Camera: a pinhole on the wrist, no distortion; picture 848 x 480 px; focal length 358.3 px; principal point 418.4 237.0 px. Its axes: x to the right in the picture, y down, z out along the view. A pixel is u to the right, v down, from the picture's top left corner.
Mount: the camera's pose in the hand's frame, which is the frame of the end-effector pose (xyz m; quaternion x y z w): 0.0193 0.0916 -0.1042 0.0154 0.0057 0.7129 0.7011
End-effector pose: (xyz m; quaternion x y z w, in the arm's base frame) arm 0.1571 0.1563 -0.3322 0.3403 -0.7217 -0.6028 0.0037
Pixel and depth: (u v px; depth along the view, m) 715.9 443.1 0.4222
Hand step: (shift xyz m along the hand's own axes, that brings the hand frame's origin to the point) -0.2165 0.4323 0.3299
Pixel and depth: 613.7 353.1 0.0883
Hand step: -0.0074 0.1380 -0.0144
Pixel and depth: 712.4 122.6 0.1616
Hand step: 0.0735 0.2229 0.0576
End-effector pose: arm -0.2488 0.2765 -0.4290 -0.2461 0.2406 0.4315 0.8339
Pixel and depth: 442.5 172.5 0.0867
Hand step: 0.0374 0.0965 -0.0179
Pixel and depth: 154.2 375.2 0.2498
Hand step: -0.0665 -0.0975 0.1458
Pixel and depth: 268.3 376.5 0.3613
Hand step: -0.1080 -0.0670 0.2590
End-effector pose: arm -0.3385 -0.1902 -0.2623 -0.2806 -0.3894 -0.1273 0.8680
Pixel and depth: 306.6 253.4 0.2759
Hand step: 0.0164 0.0016 0.1707
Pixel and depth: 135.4 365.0 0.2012
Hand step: -0.0439 -0.0712 0.0968
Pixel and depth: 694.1 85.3 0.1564
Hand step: 0.0882 0.2109 0.0518
